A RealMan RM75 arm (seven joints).
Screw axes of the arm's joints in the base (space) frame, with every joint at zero. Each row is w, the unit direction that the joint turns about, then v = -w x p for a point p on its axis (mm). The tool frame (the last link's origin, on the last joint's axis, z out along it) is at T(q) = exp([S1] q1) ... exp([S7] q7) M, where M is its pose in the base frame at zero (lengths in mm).
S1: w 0 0 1 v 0 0 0
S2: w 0 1 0 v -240.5 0 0
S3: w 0 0 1 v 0 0 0
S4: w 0 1 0 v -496.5 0 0
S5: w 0 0 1 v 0 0 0
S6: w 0 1 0 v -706.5 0 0
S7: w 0 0 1 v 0 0 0
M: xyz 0 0 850.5 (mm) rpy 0 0 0 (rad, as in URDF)
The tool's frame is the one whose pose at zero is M.
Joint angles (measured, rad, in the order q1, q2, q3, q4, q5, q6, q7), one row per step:
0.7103, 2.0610, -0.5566, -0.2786, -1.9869, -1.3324, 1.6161
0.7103, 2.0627, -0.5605, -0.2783, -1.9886, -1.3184, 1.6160
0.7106, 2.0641, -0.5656, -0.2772, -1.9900, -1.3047, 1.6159
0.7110, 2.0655, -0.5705, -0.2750, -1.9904, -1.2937, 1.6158
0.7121, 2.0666, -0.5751, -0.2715, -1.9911, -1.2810, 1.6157
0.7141, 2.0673, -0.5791, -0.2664, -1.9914, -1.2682, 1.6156
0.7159, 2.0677, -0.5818, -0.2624, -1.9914, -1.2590, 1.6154
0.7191, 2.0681, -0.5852, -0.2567, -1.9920, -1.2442, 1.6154
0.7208, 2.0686, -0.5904, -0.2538, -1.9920, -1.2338, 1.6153
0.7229, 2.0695, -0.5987, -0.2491, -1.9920, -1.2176, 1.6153
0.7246, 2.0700, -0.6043, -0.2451, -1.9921, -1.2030, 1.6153
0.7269, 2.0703, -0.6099, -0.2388, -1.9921, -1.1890, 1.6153
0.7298, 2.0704, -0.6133, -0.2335, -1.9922, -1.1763, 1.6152
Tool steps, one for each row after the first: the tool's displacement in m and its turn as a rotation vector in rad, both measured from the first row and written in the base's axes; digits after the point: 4 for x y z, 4 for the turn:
0.0013, 0.0005, -0.0014, 0.0021, -0.0110, -0.0060
0.0024, 0.0009, -0.0029, 0.0031, -0.0221, -0.0114
0.0033, 0.0010, -0.0045, 0.0027, -0.0301, -0.0158
0.0041, 0.0012, -0.0063, 0.0024, -0.0390, -0.0212
0.0048, 0.0015, -0.0080, 0.0019, -0.0469, -0.0268
0.0052, 0.0019, -0.0093, 0.0016, -0.0523, -0.0307
0.0057, 0.0026, -0.0110, 0.0021, -0.0614, -0.0368
0.0062, 0.0030, -0.0123, 0.0016, -0.0696, -0.0397
0.0072, 0.0033, -0.0144, 0.0006, -0.0822, -0.0448
0.0083, 0.0038, -0.0159, 0.0011, -0.0930, -0.0504
0.0092, 0.0039, -0.0177, -0.0001, -0.1026, -0.0560
0.0097, 0.0045, -0.0191, 0.0002, -0.1107, -0.0608

